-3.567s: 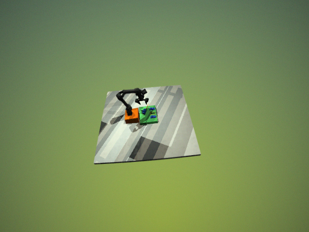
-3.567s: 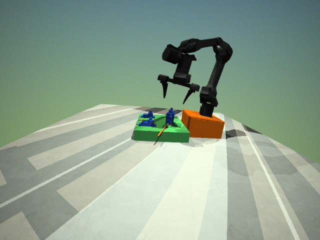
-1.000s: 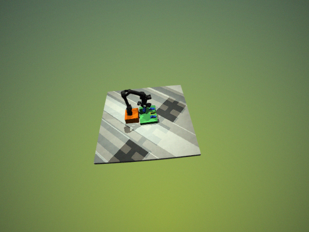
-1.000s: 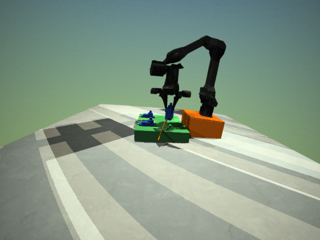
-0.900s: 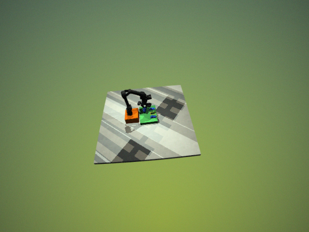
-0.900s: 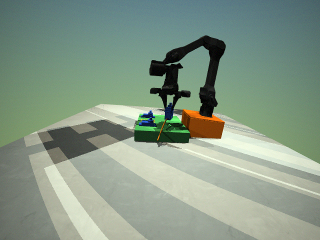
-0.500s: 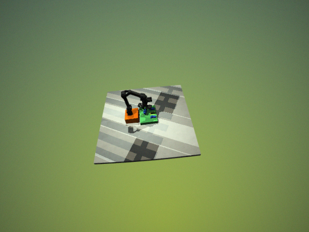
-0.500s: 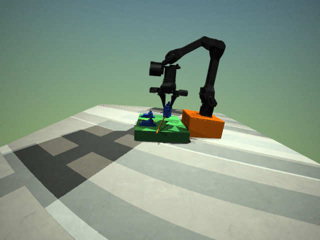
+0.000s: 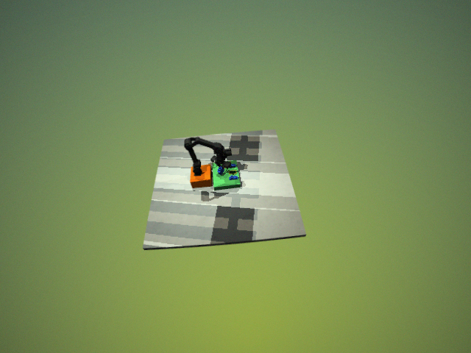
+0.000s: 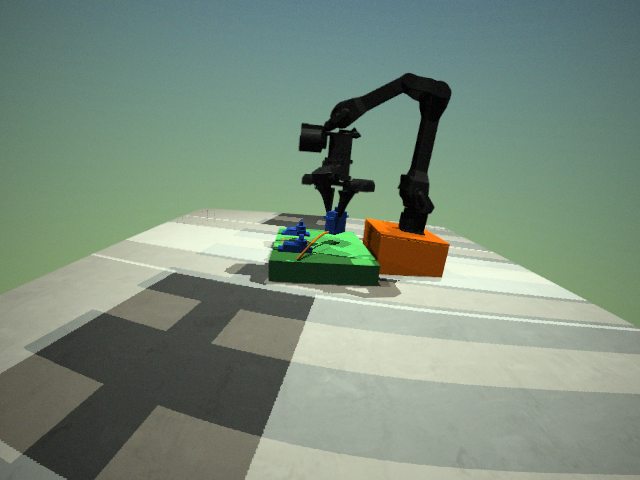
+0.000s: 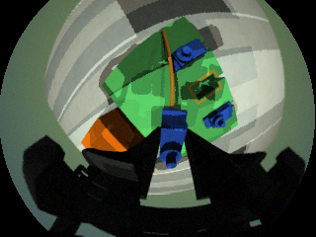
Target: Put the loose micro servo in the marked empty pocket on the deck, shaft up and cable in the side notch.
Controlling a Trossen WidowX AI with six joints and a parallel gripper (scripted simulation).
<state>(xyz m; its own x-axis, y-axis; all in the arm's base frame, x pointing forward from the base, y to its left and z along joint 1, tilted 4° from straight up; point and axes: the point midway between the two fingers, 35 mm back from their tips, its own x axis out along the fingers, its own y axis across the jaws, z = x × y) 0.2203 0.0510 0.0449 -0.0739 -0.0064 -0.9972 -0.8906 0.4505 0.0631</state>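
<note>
Right now the green deck is 10 mm behind my gripper tip and 100 mm below it.
</note>
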